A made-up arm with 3 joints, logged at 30 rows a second.
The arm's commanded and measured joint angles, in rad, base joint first. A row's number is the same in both.
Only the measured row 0 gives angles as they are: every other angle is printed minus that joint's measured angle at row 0.
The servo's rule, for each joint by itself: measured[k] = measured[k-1] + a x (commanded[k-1-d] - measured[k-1]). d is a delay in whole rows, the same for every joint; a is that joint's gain. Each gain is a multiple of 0.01, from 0.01 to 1. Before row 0 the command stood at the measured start. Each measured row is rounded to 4 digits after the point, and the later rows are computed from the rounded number. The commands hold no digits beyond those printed.
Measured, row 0:
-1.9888 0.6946 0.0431
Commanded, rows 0 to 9:
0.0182 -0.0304 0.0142
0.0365 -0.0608 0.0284
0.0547 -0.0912 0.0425
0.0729 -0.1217 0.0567
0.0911 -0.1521 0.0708
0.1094 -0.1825 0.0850
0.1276 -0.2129 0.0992
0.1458 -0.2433 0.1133
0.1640 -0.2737 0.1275
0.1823 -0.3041 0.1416
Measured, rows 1 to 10:
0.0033 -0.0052 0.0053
0.0093 -0.0147 0.0138
0.0175 -0.0277 0.0244
0.0275 -0.0437 0.0364
0.0389 -0.0621 0.0491
0.0516 -0.0826 0.0624
0.0653 -0.1048 0.0760
0.0798 -0.1283 0.0898
0.0950 -0.1530 0.1037
0.1107 -0.1787 0.1177
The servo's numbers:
d 0
a 0.18 0.17 0.37

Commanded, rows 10 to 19:
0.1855 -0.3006 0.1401
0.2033 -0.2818 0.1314
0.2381 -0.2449 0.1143
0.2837 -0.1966 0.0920
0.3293 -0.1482 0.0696
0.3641 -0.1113 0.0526
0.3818 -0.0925 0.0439
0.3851 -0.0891 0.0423
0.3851 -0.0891 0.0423
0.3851 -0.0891 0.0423
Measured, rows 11 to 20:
0.1242 -0.1994 0.1260
0.1384 -0.2134 0.1280
0.1563 -0.2188 0.1229
0.1792 -0.2150 0.1115
0.2062 -0.2036 0.0960
0.2346 -0.1879 0.0799
0.2611 -0.1717 0.0666
0.2834 -0.1577 0.0576
0.3017 -0.1460 0.0519
0.3167 -0.1363 0.0483

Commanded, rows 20 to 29:
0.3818 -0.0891 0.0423
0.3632 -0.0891 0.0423
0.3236 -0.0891 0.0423
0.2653 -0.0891 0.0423
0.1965 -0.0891 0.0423
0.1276 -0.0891 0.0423
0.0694 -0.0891 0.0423
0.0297 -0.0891 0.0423
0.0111 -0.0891 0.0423
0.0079 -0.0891 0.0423
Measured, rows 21 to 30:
0.3284 -0.1283 0.0461
0.3347 -0.1216 0.0447
0.3327 -0.1161 0.0438
0.3206 -0.1115 0.0432
0.2983 -0.1077 0.0429
0.2676 -0.1045 0.0427
0.2319 -0.1019 0.0426
0.1955 -0.0997 0.0425
0.1623 -0.0979 0.0424
0.1345 -0.0964 0.0424

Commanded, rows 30 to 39:
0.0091 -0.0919 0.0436
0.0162 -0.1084 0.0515
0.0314 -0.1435 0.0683
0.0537 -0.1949 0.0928
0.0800 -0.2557 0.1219
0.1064 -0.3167 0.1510
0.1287 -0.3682 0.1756
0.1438 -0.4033 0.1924
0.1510 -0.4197 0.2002
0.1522 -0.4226 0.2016
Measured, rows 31 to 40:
0.1119 -0.0956 0.0428
0.0947 -0.0978 0.0460
0.0833 -0.1056 0.0543
0.0780 -0.1208 0.0685
0.0784 -0.1437 0.0883
0.0834 -0.1731 0.1115
0.0916 -0.2063 0.1352
0.1010 -0.2398 0.1564
0.1100 -0.2704 0.1726
0.1176 -0.2963 0.1833

